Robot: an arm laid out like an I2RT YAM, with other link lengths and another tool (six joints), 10 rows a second.
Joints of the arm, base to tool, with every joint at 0 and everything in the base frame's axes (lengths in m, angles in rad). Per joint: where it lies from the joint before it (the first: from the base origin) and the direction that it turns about. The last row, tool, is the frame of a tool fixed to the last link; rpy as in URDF.
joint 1: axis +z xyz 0 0 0.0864
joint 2: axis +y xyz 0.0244 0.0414 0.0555
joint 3: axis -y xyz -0.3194 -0.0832 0
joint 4: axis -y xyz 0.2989 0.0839 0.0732
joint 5: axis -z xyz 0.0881 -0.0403 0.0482
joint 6: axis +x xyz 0.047 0 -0.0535
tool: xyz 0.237 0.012 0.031 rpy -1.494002 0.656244 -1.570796
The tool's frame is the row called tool.
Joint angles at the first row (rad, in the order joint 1, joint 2, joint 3, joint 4, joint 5, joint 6):
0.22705 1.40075 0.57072 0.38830 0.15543 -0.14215
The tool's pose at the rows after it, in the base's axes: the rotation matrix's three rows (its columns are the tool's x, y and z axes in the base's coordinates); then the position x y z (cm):
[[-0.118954 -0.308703 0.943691], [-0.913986 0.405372 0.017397], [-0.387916 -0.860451 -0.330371]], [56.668 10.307 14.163]
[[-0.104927 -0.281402 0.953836], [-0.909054 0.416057 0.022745], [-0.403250 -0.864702 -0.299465]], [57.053 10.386 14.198]
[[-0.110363 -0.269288 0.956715], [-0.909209 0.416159 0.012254], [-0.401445 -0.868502 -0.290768]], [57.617 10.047 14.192]
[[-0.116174 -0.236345 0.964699], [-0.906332 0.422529 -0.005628], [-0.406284 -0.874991 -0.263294]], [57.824 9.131 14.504]
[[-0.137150 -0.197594 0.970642], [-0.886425 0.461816 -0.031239], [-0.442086 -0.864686 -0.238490]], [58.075 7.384 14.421]
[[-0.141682 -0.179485 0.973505], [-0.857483 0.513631 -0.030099], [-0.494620 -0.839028 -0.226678]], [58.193 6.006 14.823]
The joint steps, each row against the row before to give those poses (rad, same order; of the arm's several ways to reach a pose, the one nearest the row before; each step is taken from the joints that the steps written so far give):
-0.00004 0.04262 -0.03306 0.10533 0.00448 -0.00858
-0.00295 0.03234 -0.02123 0.08741 -0.00603 0.00327
-0.00460 0.02339 0.00693 0.02515 0.00689 -0.00271
-0.01235 0.01421 -0.01874 0.06155 0.00785 -0.00173
-0.03131 0.02833 -0.02554 0.08150 -0.00550 0.03080
-0.04378 0.00001 -0.01114 0.02776 -0.04621 0.04372

